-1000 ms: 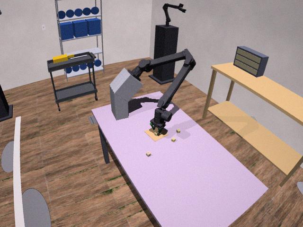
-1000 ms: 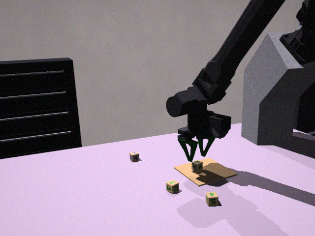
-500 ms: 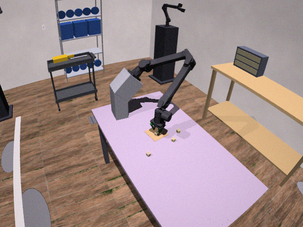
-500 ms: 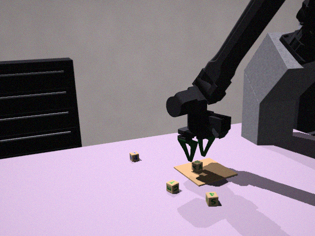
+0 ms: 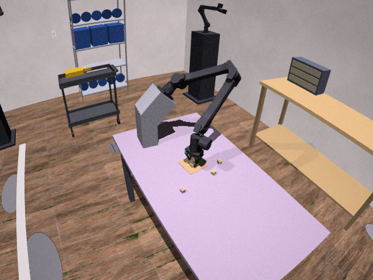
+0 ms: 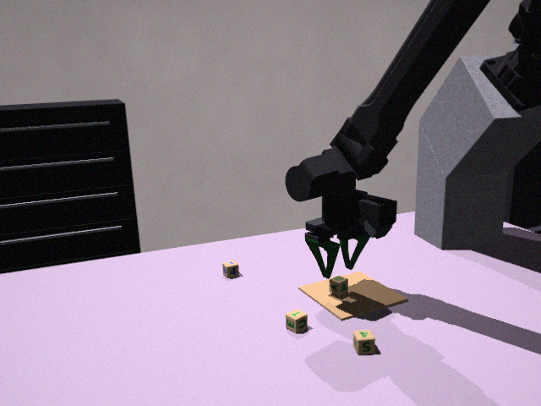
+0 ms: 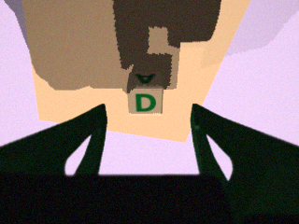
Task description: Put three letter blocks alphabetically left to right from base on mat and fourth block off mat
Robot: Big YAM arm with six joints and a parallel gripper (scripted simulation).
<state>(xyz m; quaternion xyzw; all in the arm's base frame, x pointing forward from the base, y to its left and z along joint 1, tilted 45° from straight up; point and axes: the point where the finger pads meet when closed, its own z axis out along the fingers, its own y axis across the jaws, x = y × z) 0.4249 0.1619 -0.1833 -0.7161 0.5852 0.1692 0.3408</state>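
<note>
Right now my hand is 30 mm above the D block. Also, from my hand: T block: 120 mm ahead, 70 mm to the left, 40 mm below; L block: 170 mm to the right, 140 mm ahead, 40 mm below; tan mat: 50 mm below, 20 mm behind, 10 mm to the left.
</note>
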